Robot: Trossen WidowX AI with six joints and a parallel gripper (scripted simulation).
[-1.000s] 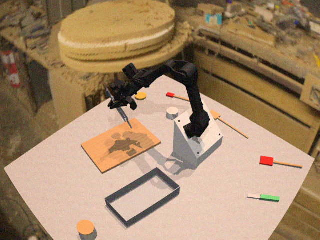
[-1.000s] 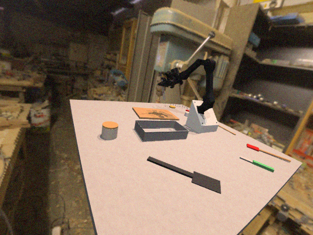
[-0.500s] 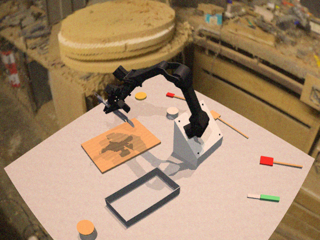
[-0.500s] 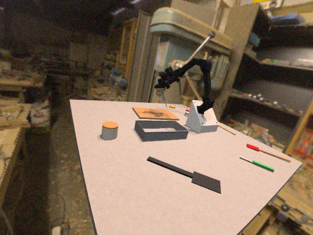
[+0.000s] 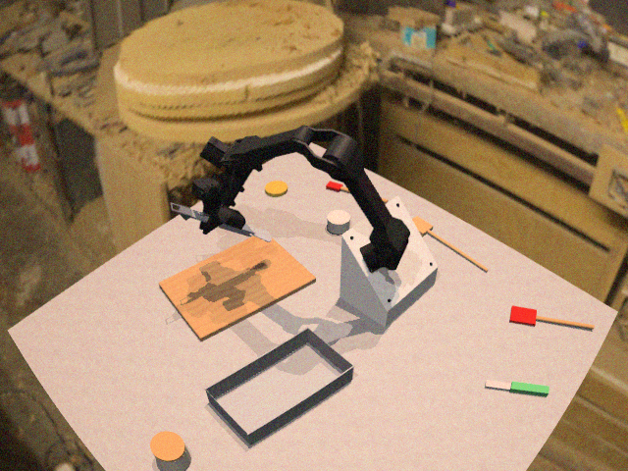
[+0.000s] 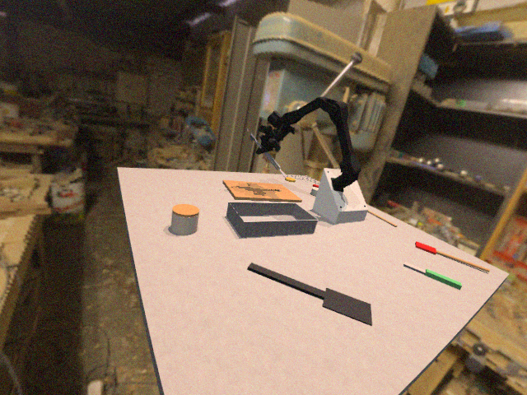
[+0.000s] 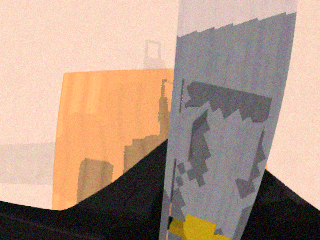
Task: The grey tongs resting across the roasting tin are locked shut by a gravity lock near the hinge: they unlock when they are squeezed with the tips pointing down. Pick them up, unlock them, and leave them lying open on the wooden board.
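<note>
My gripper tip is now 30 mm past the yellow lock piece and 30 mm below it. Round my gripper tip: wooden board: 50 mm behind, 30 mm to the left, 190 mm below; then roasting tin: 70 mm ahead, 390 mm to the left, 160 mm below; then white puck: 420 mm behind, 30 mm to the left, 180 mm below.
</note>
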